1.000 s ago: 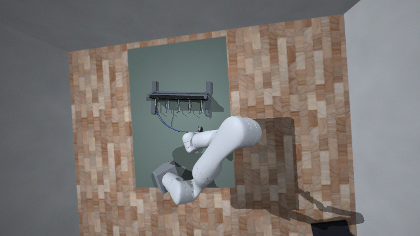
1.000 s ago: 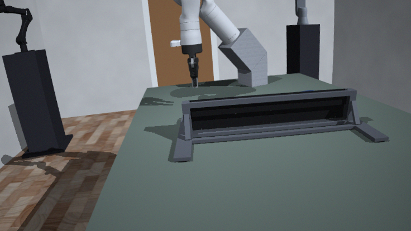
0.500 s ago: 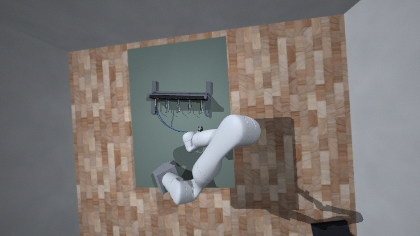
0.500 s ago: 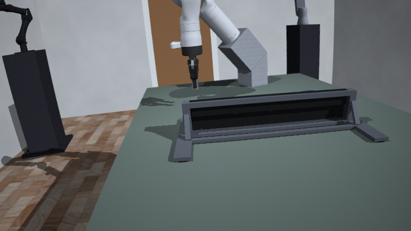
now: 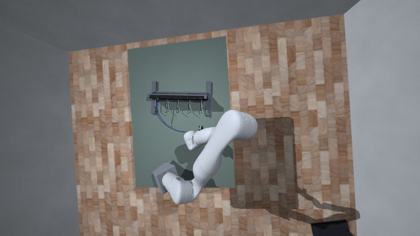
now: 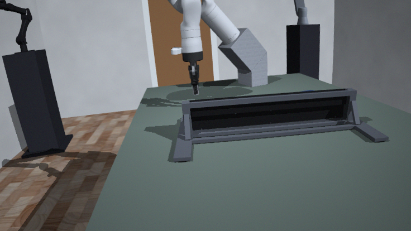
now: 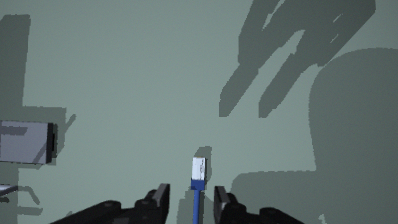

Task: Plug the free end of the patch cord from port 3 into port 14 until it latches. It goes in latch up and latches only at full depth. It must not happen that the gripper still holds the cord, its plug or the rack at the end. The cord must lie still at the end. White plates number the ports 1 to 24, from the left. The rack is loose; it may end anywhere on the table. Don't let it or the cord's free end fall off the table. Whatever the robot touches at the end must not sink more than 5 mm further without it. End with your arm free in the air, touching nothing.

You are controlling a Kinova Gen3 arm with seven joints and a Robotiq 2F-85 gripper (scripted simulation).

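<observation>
The plug lies 1 cm behind my hand, 1 cm to the right of it and 6 cm below it.
</observation>
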